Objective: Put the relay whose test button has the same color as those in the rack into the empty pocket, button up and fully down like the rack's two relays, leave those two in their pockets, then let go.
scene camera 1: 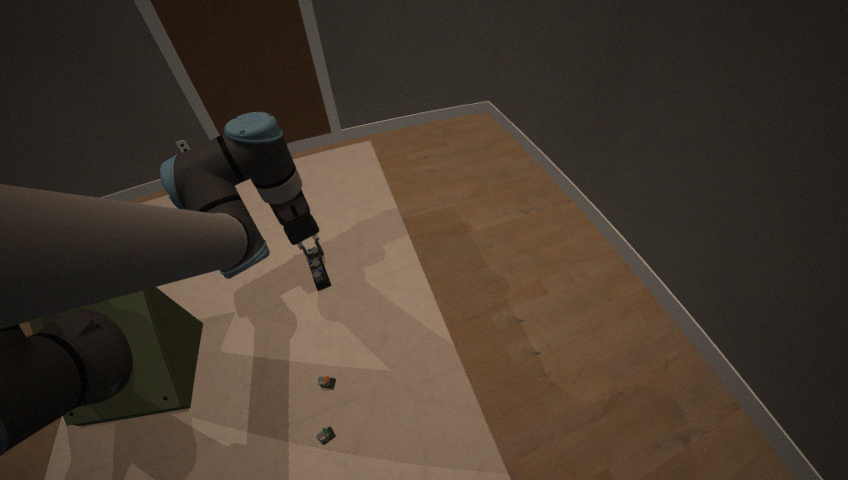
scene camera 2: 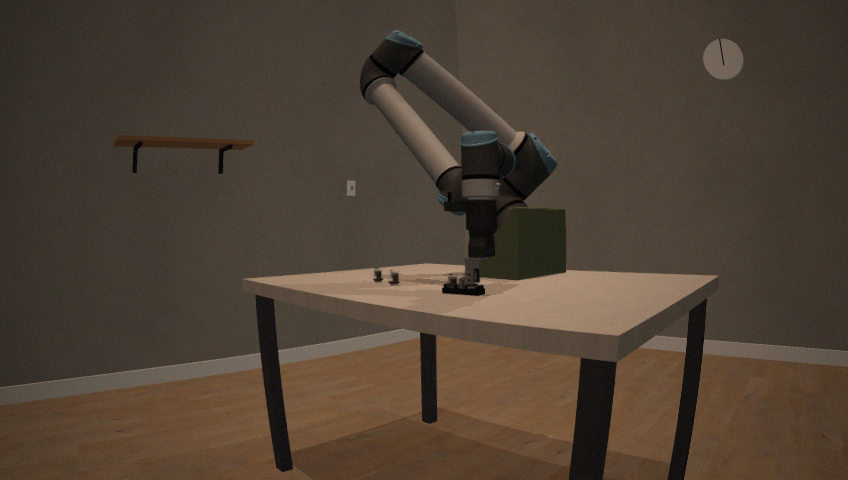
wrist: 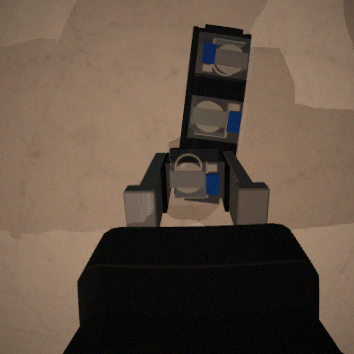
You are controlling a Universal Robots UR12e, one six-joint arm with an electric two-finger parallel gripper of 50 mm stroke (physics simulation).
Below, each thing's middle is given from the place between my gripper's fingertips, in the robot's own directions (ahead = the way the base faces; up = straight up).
Scene:
The black rack [wrist: 196, 85] is 30 mm to the right of my hand and 20 mm below it. Round my hand: blue-button relay [wrist: 194, 175] 10 mm above.

